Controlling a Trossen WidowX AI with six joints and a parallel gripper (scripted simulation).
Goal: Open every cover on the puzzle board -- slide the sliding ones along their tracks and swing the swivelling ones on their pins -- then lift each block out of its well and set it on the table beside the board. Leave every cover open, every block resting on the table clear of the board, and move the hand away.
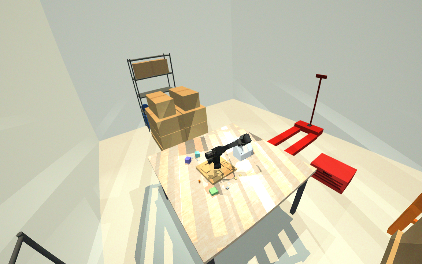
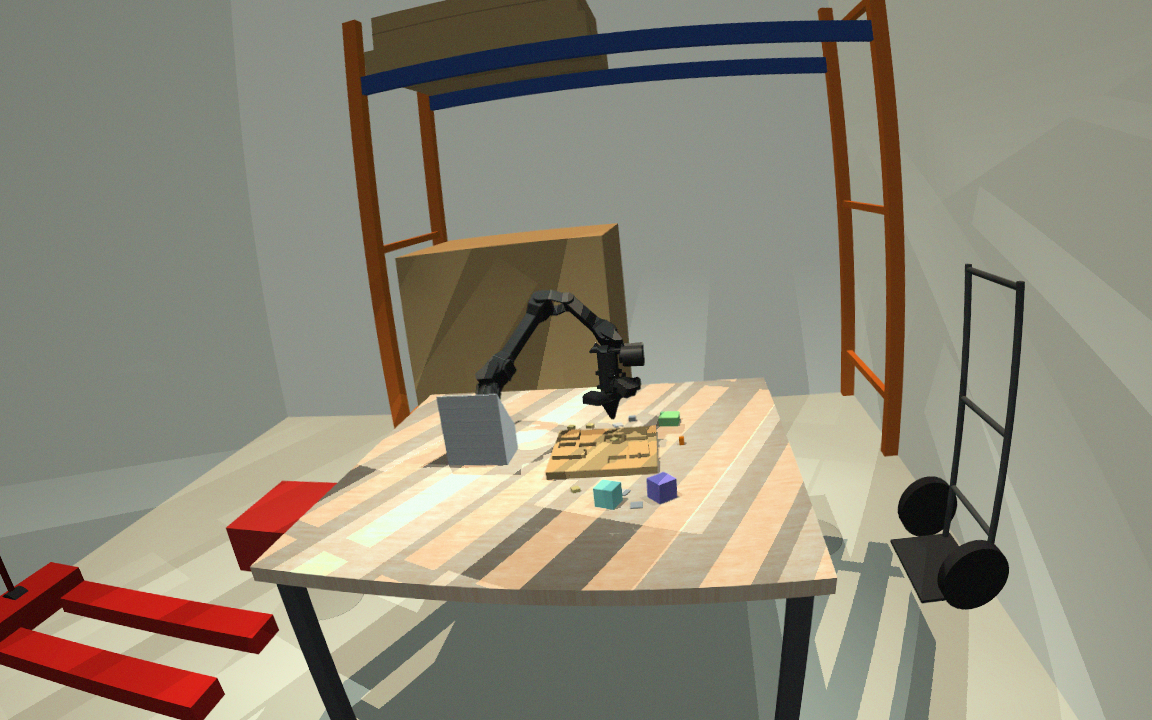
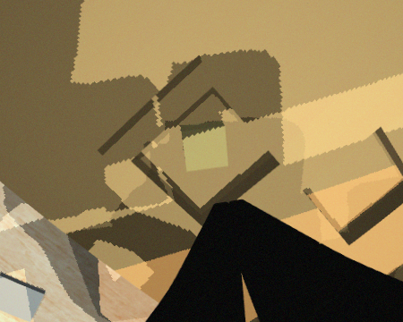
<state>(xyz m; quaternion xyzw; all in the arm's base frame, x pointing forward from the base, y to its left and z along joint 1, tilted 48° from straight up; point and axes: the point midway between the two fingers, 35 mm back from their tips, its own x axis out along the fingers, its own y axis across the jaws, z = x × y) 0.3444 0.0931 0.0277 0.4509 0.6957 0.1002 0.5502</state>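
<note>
Now: the wooden puzzle board 6 cm below my gripper tip, 5 cm to the right of it and 3 cm behind it. Also, from my gripper tip: tiny orange piece: 20 cm ahead, 7 cm below, 2 cm to the right; small grey piece: 20 cm to the left, 7 cm below, 4 cm ahead; green block: 16 cm to the left, 16 cm ahead, 7 cm below.
</note>
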